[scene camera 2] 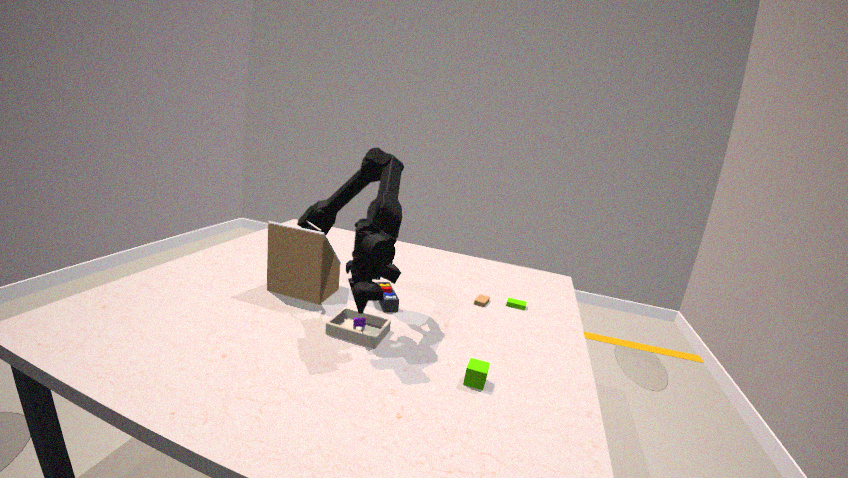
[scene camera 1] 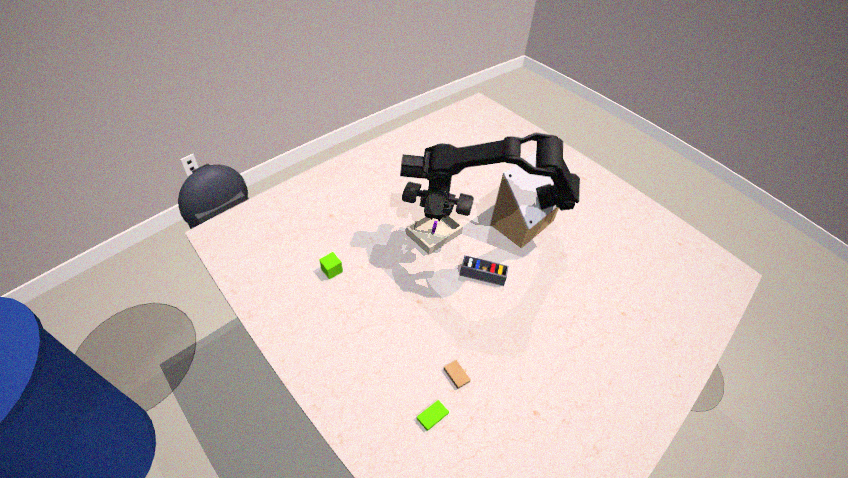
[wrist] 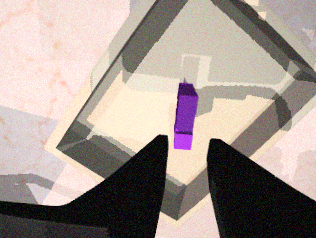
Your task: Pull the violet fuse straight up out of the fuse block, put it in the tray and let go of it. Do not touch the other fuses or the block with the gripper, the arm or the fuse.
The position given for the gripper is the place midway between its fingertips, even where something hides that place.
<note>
In view: the gripper (scene camera 2: 359,311), a violet fuse (wrist: 187,99) and a tray (scene camera 2: 341,325).
The gripper also shows in scene camera 1 (scene camera 1: 435,219) and in the wrist view (wrist: 187,146). The tray also shows in scene camera 1 (scene camera 1: 420,231) and in the wrist view (wrist: 246,69).
</note>
